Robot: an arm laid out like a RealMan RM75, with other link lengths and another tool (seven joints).
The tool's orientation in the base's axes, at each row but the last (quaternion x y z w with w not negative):
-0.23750, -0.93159, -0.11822, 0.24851
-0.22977, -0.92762, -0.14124, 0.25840
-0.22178, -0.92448, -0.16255, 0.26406
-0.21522, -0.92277, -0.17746, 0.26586
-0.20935, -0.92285, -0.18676, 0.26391
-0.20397, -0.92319, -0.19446, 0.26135
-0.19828, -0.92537, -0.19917, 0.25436
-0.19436, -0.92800, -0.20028, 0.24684
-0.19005, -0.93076, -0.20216, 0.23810
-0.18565, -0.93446, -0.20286, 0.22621
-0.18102, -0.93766, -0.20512, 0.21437
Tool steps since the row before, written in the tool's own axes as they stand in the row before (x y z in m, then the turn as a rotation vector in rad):
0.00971, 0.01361, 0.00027, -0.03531, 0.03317, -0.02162
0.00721, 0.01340, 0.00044, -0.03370, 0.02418, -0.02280
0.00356, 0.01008, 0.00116, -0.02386, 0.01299, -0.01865
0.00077, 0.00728, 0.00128, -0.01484, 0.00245, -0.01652
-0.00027, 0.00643, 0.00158, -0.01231, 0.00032, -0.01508
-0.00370, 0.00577, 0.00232, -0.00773, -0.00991, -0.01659
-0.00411, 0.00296, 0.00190, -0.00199, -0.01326, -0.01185
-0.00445, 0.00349, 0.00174, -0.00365, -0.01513, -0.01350
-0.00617, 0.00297, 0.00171, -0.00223, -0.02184, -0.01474
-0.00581, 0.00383, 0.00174, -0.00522, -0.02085, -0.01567
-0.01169, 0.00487, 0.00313, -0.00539, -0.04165, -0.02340
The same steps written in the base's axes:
-0.00070, 0.01551, 0.00620, 0.05239, 0.00764, 0.00340
0.00102, 0.01417, 0.00548, 0.04716, 0.00007, 0.00397
0.00180, 0.01019, 0.00291, 0.03239, -0.00450, 0.00408
0.00246, 0.00695, 0.00097, 0.01942, -0.00973, 0.00525
0.00268, 0.00606, 0.00010, 0.01584, -0.01014, 0.00504
0.00471, 0.00492, -0.00245, 0.00798, -0.01819, 0.00622
0.00390, 0.00229, -0.00297, 0.00001, -0.01726, 0.00473
0.00451, 0.00259, -0.00281, 0.00111, -0.02004, 0.00464
0.00573, 0.00172, -0.00374, -0.00261, -0.02593, 0.00446
0.00589, 0.00257, -0.00318, 0.00062, -0.02629, 0.00402
0.01091, 0.00265, -0.00665, -0.00559, -0.04759, 0.00392

